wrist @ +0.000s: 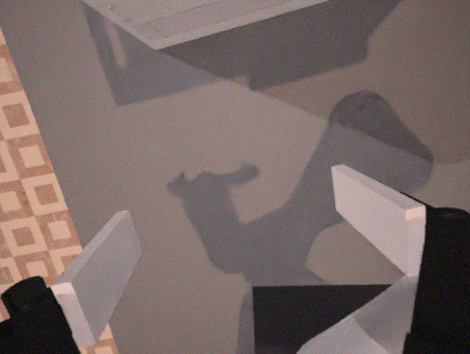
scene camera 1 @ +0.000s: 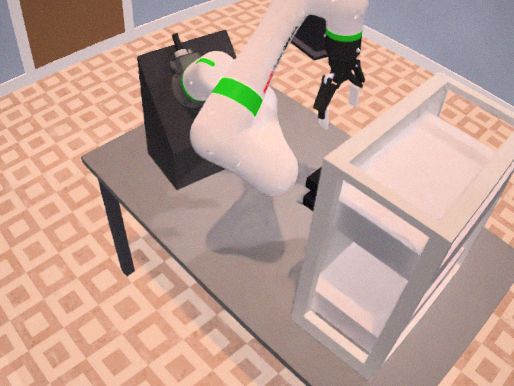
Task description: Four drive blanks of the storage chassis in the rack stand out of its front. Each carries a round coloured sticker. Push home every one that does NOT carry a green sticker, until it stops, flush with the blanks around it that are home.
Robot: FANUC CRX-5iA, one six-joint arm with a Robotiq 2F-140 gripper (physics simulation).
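Where they show: gripper, fingertip midpoint: (wrist: 235,209) (scene camera 1: 338,115); arm's base, link origin: (scene camera 1: 192,86).
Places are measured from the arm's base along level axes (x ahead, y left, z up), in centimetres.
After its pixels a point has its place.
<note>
My gripper (scene camera 1: 339,111) @[y 23.7, x 46.1, z 10.3 cm] (wrist: 235,209) @[y 23.7, x 46.1, z 10.3 cm] is open and empty. It hangs above the table on the arm side of the rack (scene camera 1: 322,235) @[y -7.5, x 79.1, z 11.0 cm], apart from it. The rack is a pale grey open frame with white units inside. Black blocks (scene camera 1: 311,192) @[y -4.3, x 69.8, z 14.6 cm] stick out of its side toward the arm, partly hidden by the rack post; I cannot tell whether they are drive blanks. A pale panel (wrist: 235,17) @[y 24.9, x 67.3, z -24.9 cm] with thin outlines shows at the top edge of the wrist view; it may be part of the rack or a chassis. No stickers show in either view.
The grey table (scene camera 1: 165,200) @[y -19.4, x 15.7, z -31.1 cm] (wrist: 135,150) @[y 46.3, x 43.7, z -31.0 cm] carries the rack and the black pedestal (scene camera 1: 162,125) @[y -14.1, x 6.1, z -7.0 cm] (wrist: 310,305) @[y 8.7, x 12.1, z -24.3 cm] of the arm. A white arm link (wrist: 345,337) @[y 13.1, x 31.0, z 4.0 cm] shows at the bottom of the wrist view. Shadows of the arm and the rack lie on the table.
</note>
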